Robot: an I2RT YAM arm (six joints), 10 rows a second.
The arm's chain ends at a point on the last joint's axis. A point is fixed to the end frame.
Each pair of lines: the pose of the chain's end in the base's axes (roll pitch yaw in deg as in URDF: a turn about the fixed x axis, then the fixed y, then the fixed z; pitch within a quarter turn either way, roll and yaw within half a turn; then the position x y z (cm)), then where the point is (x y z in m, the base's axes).
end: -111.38, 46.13, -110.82, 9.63, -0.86, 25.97
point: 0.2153 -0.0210 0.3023
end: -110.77, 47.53, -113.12, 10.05, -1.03, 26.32
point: 0.2181 -0.0292 0.3074
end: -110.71, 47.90, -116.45, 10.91, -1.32, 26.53
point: 0.2252 -0.0392 0.3097
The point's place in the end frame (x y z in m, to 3 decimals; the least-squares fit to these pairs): -0.052 -0.049 0.105
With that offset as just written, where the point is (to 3 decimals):
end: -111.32, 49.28, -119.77, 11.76, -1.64, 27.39
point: 0.232 -0.049 0.318
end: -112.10, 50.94, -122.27, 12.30, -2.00, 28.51
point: 0.236 -0.058 0.329
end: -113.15, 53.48, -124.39, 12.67, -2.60, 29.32
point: 0.238 -0.068 0.337
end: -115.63, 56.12, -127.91, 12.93, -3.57, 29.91
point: 0.239 -0.083 0.342
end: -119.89, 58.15, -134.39, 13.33, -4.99, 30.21
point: 0.241 -0.105 0.341
